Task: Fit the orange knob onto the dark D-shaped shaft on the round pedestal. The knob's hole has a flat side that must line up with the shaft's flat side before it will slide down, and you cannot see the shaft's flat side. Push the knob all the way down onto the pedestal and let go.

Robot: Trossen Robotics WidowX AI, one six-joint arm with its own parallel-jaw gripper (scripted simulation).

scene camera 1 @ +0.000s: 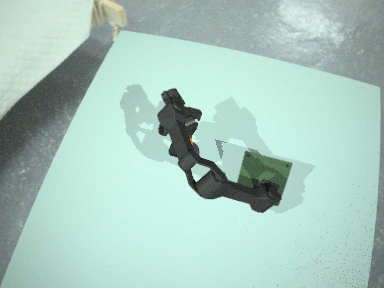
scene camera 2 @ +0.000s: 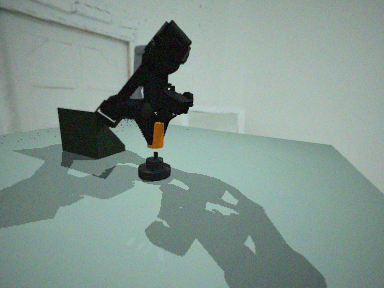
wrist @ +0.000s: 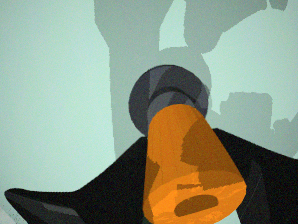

Scene:
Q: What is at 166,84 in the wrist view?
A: A dark pedestal.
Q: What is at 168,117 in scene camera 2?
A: The gripper.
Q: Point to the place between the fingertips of the gripper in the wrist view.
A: At 179,139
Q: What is the gripper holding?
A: An orange knob.

